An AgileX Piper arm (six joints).
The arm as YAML. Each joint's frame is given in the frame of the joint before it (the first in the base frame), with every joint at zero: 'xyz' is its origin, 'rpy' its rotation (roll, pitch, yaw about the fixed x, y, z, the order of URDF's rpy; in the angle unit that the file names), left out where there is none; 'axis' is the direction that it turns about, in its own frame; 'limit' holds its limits. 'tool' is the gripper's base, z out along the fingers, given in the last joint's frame.
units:
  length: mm
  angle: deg
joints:
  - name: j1
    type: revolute
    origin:
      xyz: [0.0, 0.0, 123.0]
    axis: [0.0, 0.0, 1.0]
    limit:
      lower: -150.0
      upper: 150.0
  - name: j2
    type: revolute
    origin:
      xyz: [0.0, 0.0, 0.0]
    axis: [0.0, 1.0, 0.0]
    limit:
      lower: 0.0
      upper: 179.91
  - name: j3
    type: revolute
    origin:
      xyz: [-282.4, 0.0, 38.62]
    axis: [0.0, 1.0, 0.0]
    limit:
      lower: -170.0
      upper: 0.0
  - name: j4
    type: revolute
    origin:
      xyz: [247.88, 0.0, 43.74]
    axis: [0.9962, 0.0, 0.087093]
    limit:
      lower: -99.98
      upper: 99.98
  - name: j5
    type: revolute
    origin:
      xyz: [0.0, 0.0, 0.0]
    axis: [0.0, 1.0, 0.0]
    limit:
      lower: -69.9
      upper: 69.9
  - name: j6
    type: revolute
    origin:
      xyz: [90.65, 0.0, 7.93]
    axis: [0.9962, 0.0, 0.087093]
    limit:
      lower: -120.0
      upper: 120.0
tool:
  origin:
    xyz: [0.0, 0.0, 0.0]
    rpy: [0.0, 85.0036, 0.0]
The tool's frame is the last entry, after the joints.
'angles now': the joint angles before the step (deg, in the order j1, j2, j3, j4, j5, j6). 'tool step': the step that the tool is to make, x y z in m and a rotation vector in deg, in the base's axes. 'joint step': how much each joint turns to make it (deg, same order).
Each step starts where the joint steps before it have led.
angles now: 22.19 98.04 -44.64 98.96 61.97 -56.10
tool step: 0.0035 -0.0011 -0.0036 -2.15 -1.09 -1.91
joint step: 0.00 0.09 0.01 0.28 -2.98 -0.90
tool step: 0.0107 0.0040 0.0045 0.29 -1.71 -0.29
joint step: 0.01 1.11 -2.77 0.03 -0.47 -0.13
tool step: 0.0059 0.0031 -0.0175 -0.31 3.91 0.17
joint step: -0.01 3.88 -0.69 0.23 0.91 0.82
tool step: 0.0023 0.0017 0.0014 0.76 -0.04 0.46
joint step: 0.01 0.47 -0.81 0.01 0.80 0.18
